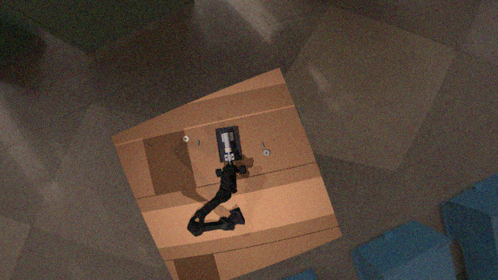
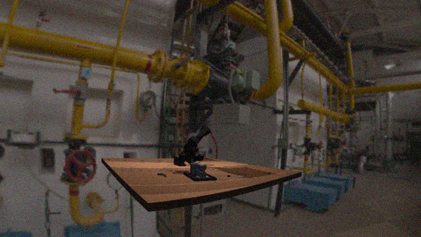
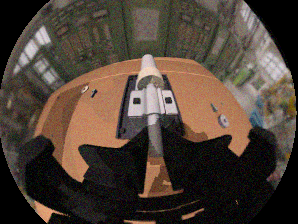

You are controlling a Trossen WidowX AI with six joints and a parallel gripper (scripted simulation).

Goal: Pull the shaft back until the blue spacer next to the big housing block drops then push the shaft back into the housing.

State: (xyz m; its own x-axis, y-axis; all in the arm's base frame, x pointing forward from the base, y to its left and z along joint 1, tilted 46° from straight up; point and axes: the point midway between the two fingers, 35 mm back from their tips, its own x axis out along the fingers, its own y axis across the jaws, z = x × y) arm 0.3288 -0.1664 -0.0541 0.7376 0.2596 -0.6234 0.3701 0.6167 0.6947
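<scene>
Right now my gripper tip is 30 mm short of the grey shaft, 20 mm below it and 10 mm to the left of it. From my gripper tip the other things lie so: blue spacer (60 mm ahead, 30 mm below, 20 mm to the right).
</scene>
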